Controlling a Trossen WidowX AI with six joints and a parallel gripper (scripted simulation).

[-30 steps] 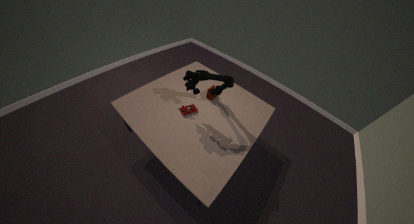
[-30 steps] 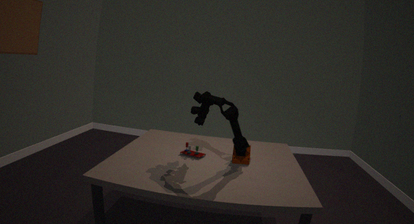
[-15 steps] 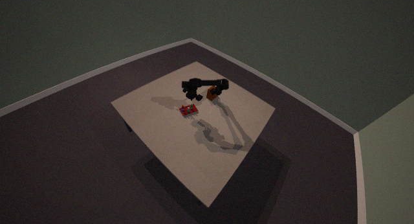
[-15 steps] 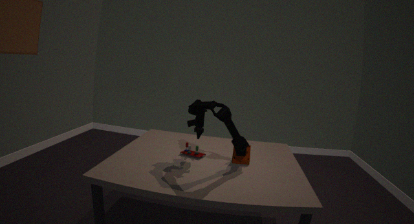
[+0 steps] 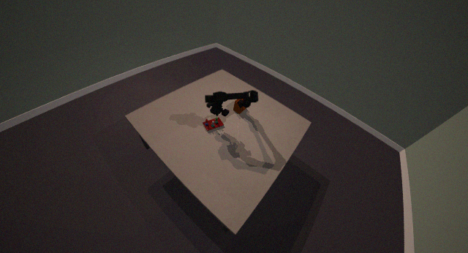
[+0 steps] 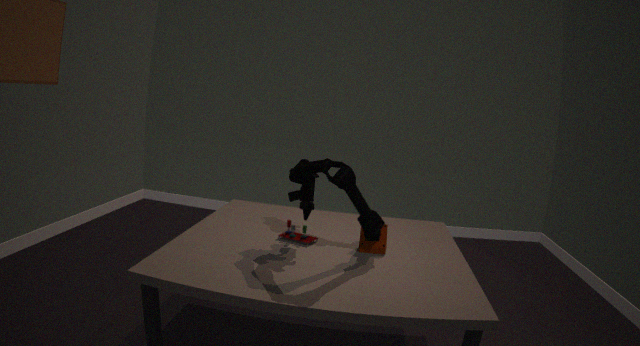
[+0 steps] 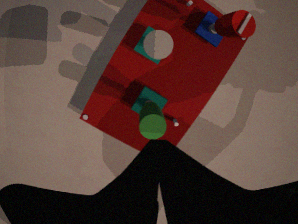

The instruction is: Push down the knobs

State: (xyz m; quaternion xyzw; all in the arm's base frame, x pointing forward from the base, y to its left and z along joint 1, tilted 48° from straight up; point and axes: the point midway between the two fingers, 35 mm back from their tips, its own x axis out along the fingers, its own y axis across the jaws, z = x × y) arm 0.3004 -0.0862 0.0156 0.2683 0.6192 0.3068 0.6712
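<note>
The green knob is 5 cm below my gripper tip. From my gripper tip the other things lie so: red knob 8 cm ahead, 5 cm to the right, 3 cm below.
</note>
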